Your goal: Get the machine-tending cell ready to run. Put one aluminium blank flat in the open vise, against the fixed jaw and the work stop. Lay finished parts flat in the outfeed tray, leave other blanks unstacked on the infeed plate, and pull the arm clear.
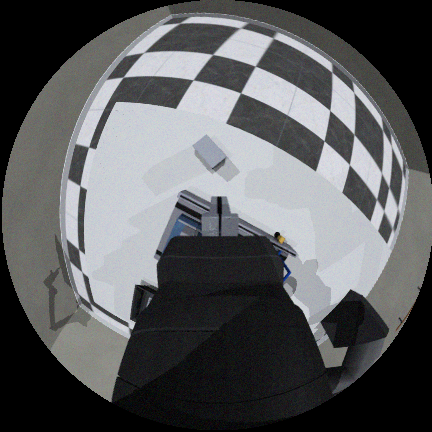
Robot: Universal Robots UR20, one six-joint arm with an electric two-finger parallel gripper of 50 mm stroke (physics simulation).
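Where they show: gripper, fingertip midpoint: [218,205]; arm's base at its link origin: [367,338].
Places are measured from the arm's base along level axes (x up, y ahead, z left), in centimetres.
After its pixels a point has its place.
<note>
A grey aluminium blank [208,151] {y 94.1, x -27.2, z -35.0 cm} lies on the white table top, beyond the fingertips and apart from them. My gripper [218,205] {y 89.6, x -13.8, z -28.4 cm} is shut with its fingers together and nothing between them. It hangs over the near edge region of the vise [191,201] {y 93.5, x -26.4, z -24.9 cm}, which shows on both sides of the fingers. The vise's jaws, its bed and the work stop are mostly hidden behind the gripper. A dark corner of the outfeed tray [135,302] {y 101.7, x -28.1, z 14.0 cm} shows at the lower left, and its inside is hidden. The infeed plate does not show.
A yellow and black fitting [280,238] {y 72.6, x -27.8, z -24.1 cm} sits by the vise's right end, with a blue bent pipe [287,273] {y 71.1, x -20.5, z -19.7 cm} near it. A dark block-shaped object [356,320] {y 15.3, x -13.9, z -5.6 cm} stands at the lower right. A black and white checkered floor [295,75] lies past the table edge.
</note>
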